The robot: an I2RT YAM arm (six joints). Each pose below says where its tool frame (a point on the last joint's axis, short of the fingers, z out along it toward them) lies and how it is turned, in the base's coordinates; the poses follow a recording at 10 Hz.
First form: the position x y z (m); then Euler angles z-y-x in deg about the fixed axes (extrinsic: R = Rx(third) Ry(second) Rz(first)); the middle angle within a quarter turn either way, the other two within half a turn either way.
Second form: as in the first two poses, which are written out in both.
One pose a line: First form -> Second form
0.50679, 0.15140, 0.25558, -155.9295, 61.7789, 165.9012 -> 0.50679, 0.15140, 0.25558, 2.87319, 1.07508, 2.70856
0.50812, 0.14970, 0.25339, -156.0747, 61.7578, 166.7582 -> 0.50812, 0.14970, 0.25339, 2.84973, 1.06905, 2.68903
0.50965, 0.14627, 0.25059, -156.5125, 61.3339, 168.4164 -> 0.50965, 0.14627, 0.25059, 2.81645, 1.05191, 2.66196
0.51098, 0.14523, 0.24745, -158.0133, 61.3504, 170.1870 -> 0.51098, 0.14523, 0.24745, 2.80425, 1.04644, 2.66377
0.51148, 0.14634, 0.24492, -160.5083, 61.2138, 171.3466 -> 0.51148, 0.14634, 0.24492, 2.84157, 1.04914, 2.71638
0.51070, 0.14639, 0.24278, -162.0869, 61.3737, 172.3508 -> 0.51070, 0.14639, 0.24278, 2.85309, 1.05261, 2.73987
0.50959, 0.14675, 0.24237, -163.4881, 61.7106, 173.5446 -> 0.50959, 0.14675, 0.24237, 2.85089, 1.05693, 2.75024
